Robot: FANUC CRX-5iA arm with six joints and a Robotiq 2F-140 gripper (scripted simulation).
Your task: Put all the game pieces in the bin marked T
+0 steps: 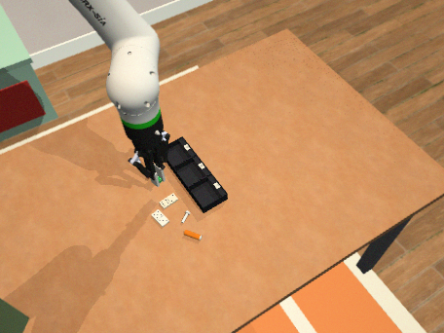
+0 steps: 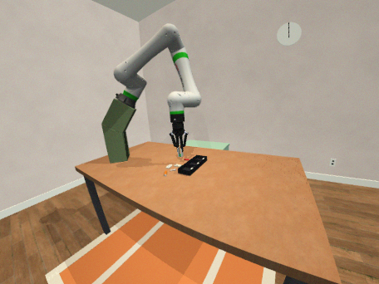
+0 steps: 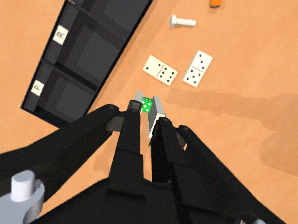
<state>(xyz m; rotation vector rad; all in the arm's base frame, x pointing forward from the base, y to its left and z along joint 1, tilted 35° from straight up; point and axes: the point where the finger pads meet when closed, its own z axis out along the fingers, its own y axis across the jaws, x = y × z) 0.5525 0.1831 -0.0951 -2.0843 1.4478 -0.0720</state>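
My hand is 8 cm above the domino, 4 cm to the left of it and 1 cm short of it. Also, from my hand: red cylinder 8 cm below, 7 cm to the left; black three-compartment bin 11 cm ahead, 7 cm below, 1 cm to the left; green die 3 cm below.
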